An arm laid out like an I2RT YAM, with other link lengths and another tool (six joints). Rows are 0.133 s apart.
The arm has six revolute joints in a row. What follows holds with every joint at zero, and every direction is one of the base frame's.
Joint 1 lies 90.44 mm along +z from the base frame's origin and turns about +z.
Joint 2 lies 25.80 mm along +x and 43.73 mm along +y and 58.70 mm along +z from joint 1 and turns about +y.
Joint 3 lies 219.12 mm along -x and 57.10 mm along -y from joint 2 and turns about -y.
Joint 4 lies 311.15 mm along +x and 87.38 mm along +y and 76.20 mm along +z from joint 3 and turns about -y.
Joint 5 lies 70.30 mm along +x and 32.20 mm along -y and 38.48 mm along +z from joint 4 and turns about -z.
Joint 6 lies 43.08 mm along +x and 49.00 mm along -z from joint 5 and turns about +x.
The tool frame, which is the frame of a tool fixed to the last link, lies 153.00 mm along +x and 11.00 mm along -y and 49.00 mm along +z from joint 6; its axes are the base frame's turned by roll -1.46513, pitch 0.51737 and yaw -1.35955 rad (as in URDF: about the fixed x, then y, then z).
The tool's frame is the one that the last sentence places.
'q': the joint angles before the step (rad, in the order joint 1, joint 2, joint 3, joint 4, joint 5, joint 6). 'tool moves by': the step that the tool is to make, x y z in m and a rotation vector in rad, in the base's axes. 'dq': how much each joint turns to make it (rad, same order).
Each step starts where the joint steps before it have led.
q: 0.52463, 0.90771, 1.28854, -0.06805, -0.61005, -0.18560
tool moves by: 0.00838, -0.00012, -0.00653, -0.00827, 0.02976, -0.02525
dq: 0.00004, 0.00194, -0.00307, -0.02490, 0.02645, -0.00001
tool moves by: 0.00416, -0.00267, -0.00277, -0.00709, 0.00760, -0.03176
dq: 0.00014, -0.00756, -0.00304, -0.02161, 0.03008, -0.01291
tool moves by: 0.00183, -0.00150, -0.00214, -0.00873, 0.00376, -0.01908
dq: 0.00055, -0.00547, -0.00044, -0.01902, 0.01753, -0.01228
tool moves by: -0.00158, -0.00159, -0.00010, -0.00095, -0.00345, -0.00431
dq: -0.00075, -0.00956, -0.00549, -0.00354, 0.00281, -0.00390
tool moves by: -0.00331, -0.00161, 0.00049, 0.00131, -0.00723, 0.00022
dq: 0.00002, -0.01286, -0.00861, 0.00127, -0.00082, -0.00274
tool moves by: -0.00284, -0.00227, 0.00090, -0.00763, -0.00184, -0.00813
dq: 0.00000, -0.01016, 0.00529, -0.02316, 0.00598, -0.01082
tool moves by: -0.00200, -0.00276, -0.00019, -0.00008, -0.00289, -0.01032
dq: 0.00021, -0.01533, -0.00834, -0.00688, 0.00983, -0.00471
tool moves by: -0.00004, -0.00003, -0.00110, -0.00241, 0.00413, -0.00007
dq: 0.00002, -0.00197, -0.00096, -0.00581, 0.00008, -0.00004
